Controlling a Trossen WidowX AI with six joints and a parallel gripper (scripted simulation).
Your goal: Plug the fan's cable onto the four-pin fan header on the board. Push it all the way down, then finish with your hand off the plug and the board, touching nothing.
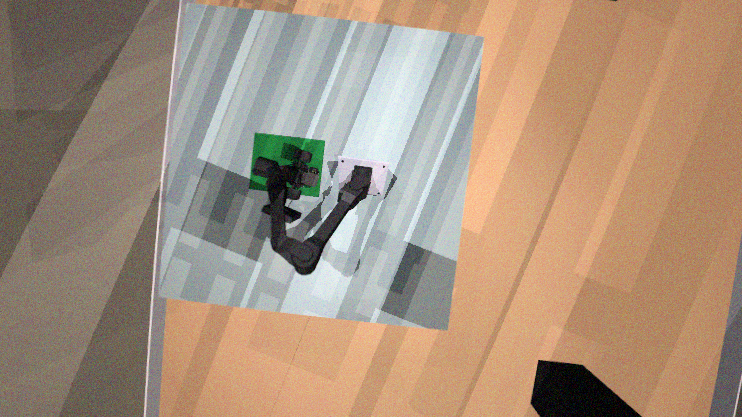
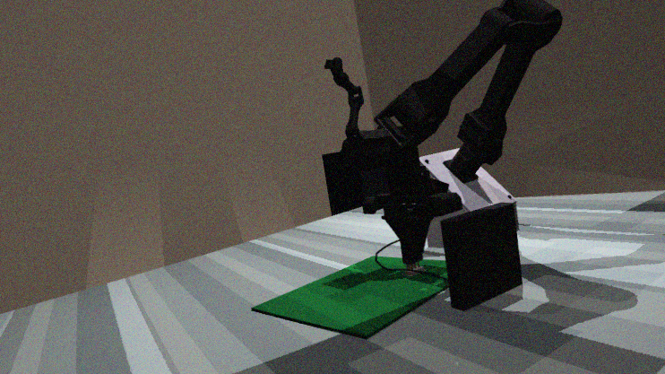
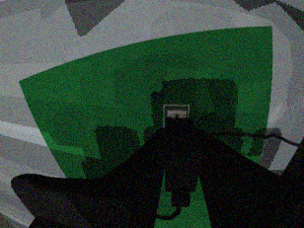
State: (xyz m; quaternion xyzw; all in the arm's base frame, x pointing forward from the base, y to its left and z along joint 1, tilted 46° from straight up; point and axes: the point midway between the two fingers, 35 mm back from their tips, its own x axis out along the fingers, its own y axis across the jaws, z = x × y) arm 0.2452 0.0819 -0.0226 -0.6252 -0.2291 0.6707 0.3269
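Right now my gripper tip is 1 cm short of the pale four-pin header and 3 cm above it. Round my gripper tip: black fan: 6 cm ahead, 15 cm to the left, 2 cm above; then green board: 9 cm ahead, 3 cm to the right, 5 cm below; then fan plug: 1 cm ahead, 1 cm above.
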